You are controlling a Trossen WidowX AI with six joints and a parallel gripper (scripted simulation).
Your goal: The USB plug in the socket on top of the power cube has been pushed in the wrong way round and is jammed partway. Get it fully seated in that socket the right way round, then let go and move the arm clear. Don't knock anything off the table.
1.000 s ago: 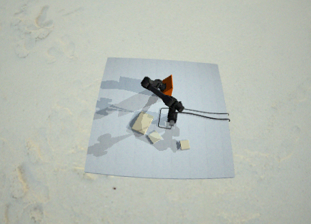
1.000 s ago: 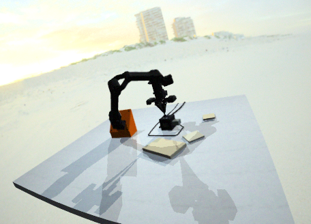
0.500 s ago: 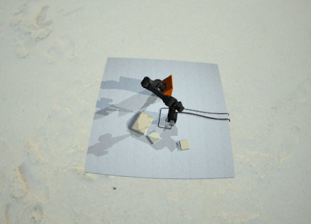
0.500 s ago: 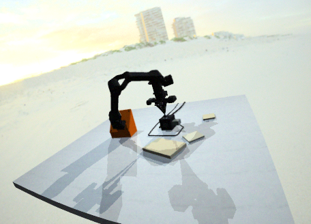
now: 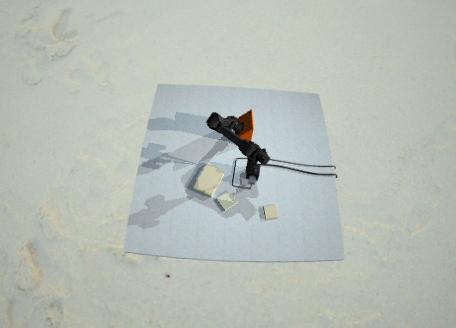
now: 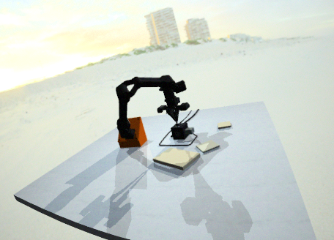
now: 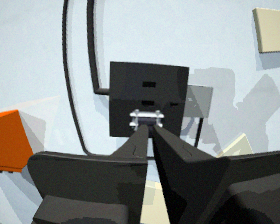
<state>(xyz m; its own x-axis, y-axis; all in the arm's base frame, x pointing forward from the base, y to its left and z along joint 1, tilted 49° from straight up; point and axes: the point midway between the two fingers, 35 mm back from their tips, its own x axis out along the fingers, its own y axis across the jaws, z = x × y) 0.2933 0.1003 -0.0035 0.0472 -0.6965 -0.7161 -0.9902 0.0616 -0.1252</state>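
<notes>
Right now my gripper tip is 2 cm above the USB plug. The rest, counted from my gripper tip: silver socket (4 cm below).
</notes>
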